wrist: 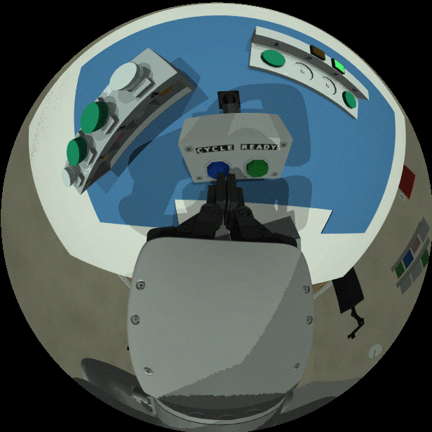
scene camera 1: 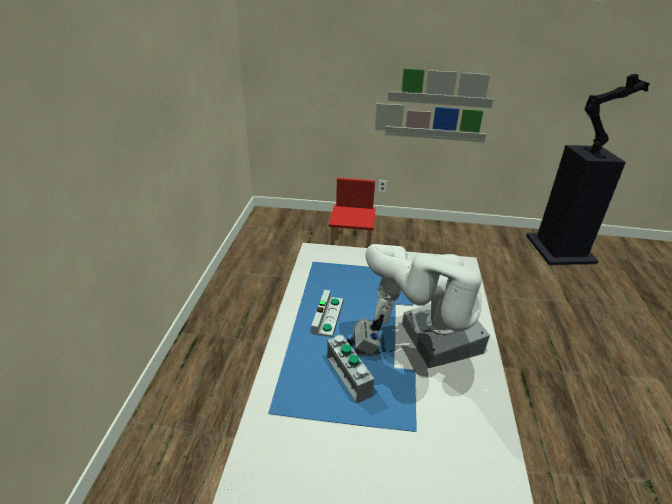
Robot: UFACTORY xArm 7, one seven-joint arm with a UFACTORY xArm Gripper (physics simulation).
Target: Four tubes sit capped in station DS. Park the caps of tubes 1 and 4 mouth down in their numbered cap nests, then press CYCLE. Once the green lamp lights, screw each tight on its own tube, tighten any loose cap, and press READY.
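My gripper [scene camera 1: 375, 327] [wrist: 224, 185] is shut and empty, its tips by the blue CYCLE button [scene camera 1: 373, 336] [wrist: 218, 170] on the grey control box [scene camera 1: 365, 342] [wrist: 235, 130]; contact cannot be told. The green READY button [wrist: 257, 168] is beside it. In station DS [scene camera 1: 364, 388] [wrist: 172, 75], tube 4 [scene camera 1: 339, 340] [wrist: 127, 76] and tube 1 [scene camera 1: 362, 371] [wrist: 69, 177] show white tops without green caps. Tubes 2 and 3 wear green caps [scene camera 1: 353, 359] [wrist: 94, 117]. On the nest board [scene camera 1: 325, 332] [wrist: 256, 62], green caps sit in nest 1 and nest 4. The green lamp [scene camera 1: 322, 303] [wrist: 338, 65] is lit; the amber lamp [wrist: 317, 52] is dark.
The control box stands between the station and the robot base [scene camera 1: 458, 347], on the blue mat [scene camera 1: 303, 396] [wrist: 220, 40]. The nest board lies toward the mat's far left in the scene view. A black fitting [wrist: 228, 99] sticks out behind the control box.
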